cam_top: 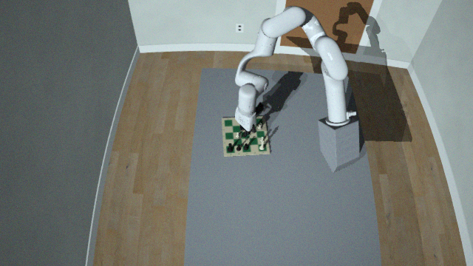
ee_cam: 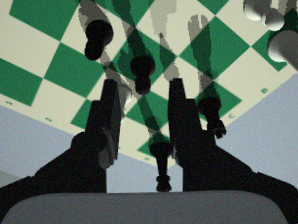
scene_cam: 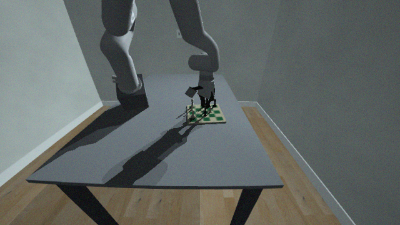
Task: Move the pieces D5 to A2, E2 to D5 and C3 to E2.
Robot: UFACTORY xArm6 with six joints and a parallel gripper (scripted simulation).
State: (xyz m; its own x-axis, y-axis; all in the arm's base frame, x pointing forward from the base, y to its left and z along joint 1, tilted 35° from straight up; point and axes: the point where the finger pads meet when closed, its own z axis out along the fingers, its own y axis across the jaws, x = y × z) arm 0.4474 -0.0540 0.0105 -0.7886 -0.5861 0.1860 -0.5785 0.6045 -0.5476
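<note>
Right now the chessboard is 6 cm below my hand.
</note>
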